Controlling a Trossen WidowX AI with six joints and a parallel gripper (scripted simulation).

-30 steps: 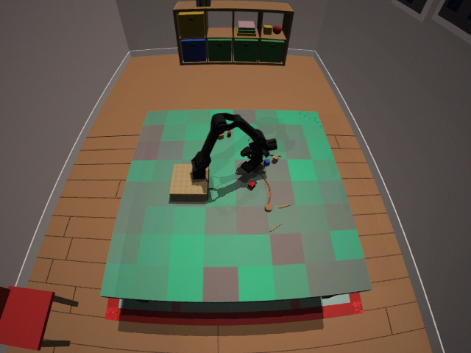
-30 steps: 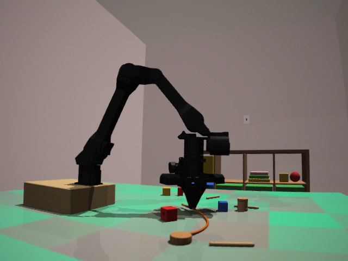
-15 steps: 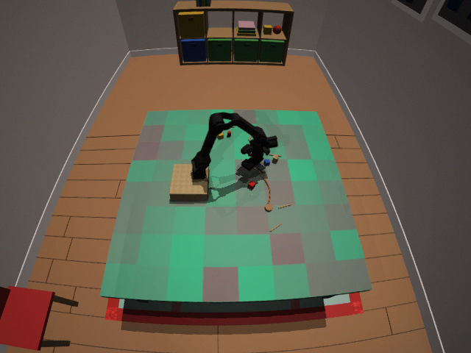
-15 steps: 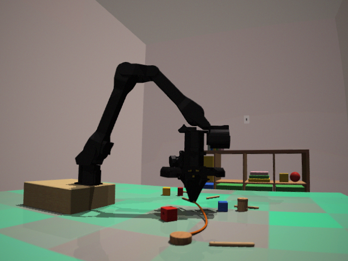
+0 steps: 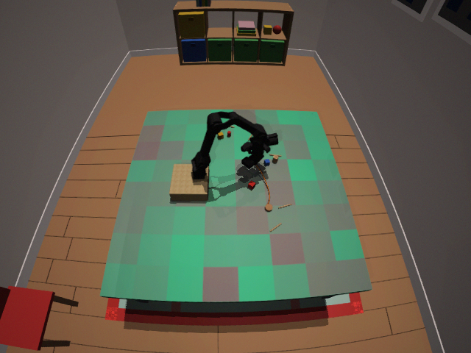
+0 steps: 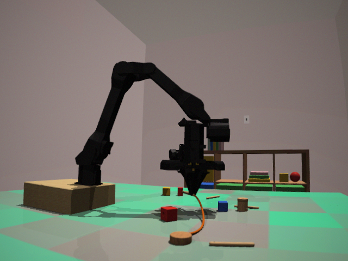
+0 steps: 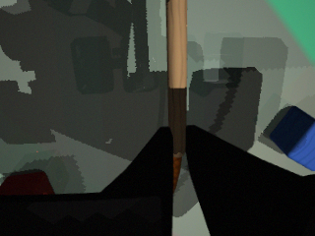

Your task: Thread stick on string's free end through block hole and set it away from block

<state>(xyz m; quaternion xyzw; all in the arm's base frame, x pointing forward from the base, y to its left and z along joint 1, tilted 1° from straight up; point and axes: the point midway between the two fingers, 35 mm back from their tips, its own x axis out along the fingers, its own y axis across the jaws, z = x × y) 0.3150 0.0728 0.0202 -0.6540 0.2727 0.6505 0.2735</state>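
Right now my gripper tip is 8 cm short of the blue cube, 4 cm to the right of it and 3 cm above it. The rest, counted from my gripper tip: red block: 12 cm to the right, 3 cm below, 3 cm behind; thin wooden stick: 1 cm to the left, 1 cm behind; wooden cylinder: 14 cm ahead, 7 cm to the left, 3 cm below.
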